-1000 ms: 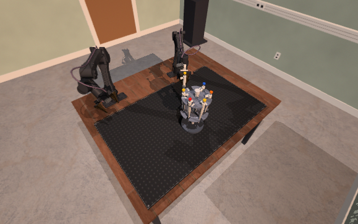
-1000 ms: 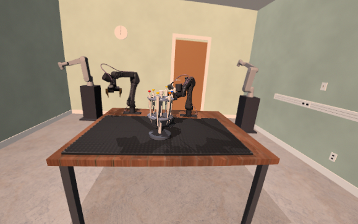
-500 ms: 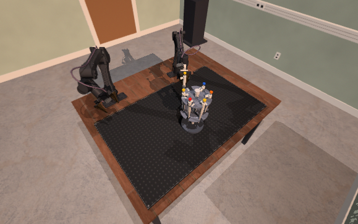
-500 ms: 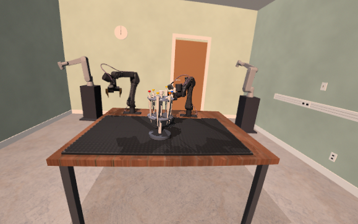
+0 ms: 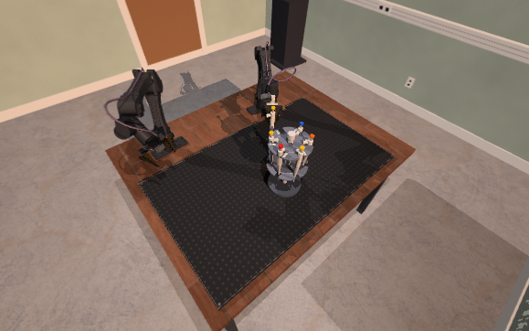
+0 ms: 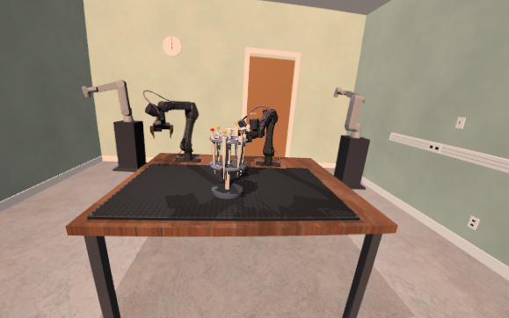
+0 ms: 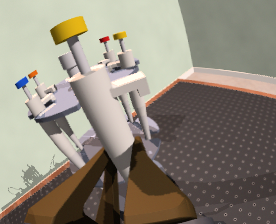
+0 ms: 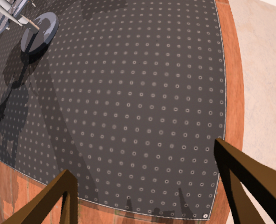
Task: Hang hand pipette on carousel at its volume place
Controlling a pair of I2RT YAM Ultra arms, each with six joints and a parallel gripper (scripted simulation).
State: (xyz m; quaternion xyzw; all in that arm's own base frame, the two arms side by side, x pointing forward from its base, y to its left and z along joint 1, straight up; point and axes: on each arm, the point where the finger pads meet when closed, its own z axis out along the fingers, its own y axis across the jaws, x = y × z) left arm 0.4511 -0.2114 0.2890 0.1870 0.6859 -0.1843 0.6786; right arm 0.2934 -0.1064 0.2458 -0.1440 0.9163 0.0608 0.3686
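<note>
My left gripper is now 10 mm past the pipette, 10 mm to the left of it and 20 mm above it.
</note>
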